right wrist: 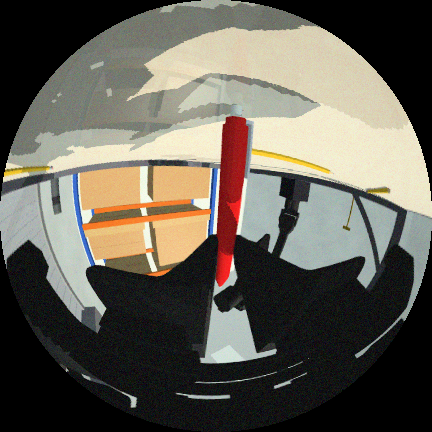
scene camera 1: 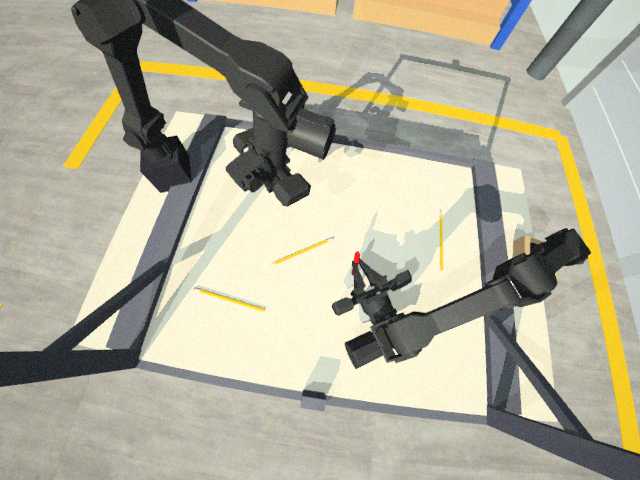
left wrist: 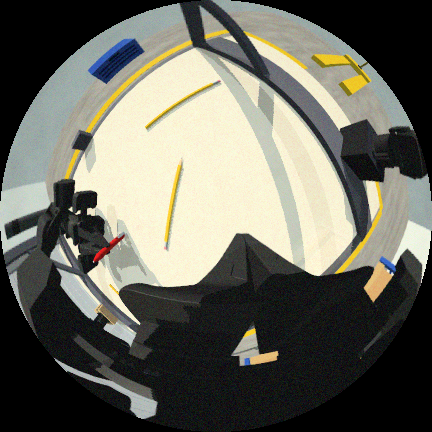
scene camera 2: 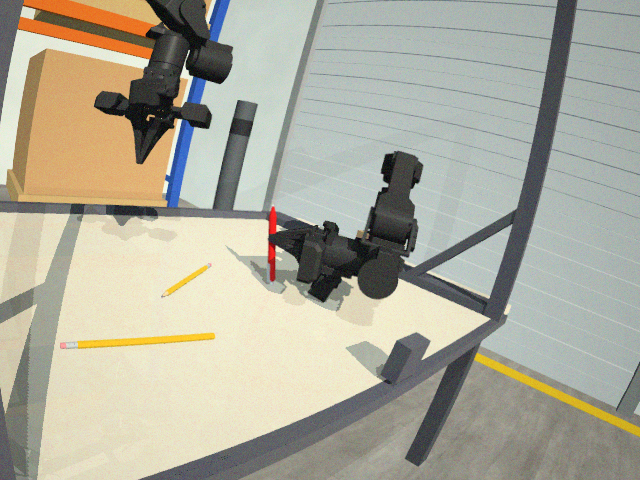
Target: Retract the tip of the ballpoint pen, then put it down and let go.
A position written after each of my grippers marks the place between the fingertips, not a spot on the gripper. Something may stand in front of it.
Note:
My left gripper (scene camera 2: pixel 139 163) is shut and holds nothing. Also in view: a red ballpoint pen (right wrist: pixel 236 140). Further things: my right gripper (scene camera 2: pixel 269 236) and a dark frame (right wrist: pixel 24 181).
My left gripper also shows in scene camera 1 (scene camera 1: pixel 270 191) and in the left wrist view (left wrist: pixel 240 238). My right gripper is seen too in the right wrist view (right wrist: pixel 224 240), in scene camera 1 (scene camera 1: pixel 355 259) and in the left wrist view (left wrist: pixel 108 249).

